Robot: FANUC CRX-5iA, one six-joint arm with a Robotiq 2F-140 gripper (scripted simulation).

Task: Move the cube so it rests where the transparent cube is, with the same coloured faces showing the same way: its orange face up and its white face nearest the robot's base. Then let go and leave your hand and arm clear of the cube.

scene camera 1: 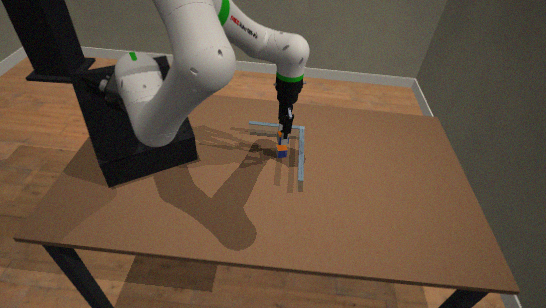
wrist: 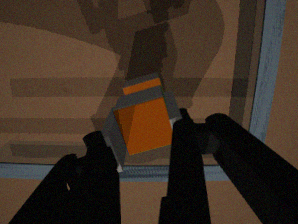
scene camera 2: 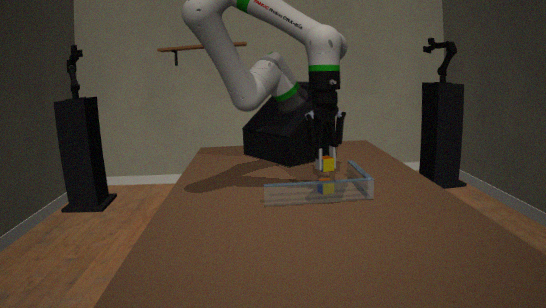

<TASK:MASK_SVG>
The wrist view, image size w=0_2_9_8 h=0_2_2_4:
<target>gripper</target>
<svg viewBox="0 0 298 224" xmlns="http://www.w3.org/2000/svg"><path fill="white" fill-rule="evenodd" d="M114 107L111 108L101 131L94 131L83 137L87 148L86 156L77 158L76 154L63 156L8 224L121 224L119 172L123 171L127 148L112 112ZM164 92L168 117L172 128L167 196L161 199L158 224L211 224L202 154L213 154L214 159L262 224L298 224L298 169L226 114L215 113L205 119L206 123L194 123L187 109L180 108L179 110L172 90Z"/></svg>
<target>cube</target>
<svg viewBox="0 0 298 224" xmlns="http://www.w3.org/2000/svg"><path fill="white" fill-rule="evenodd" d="M161 85L120 96L114 107L113 114L129 155L171 144L172 128Z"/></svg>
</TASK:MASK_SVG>
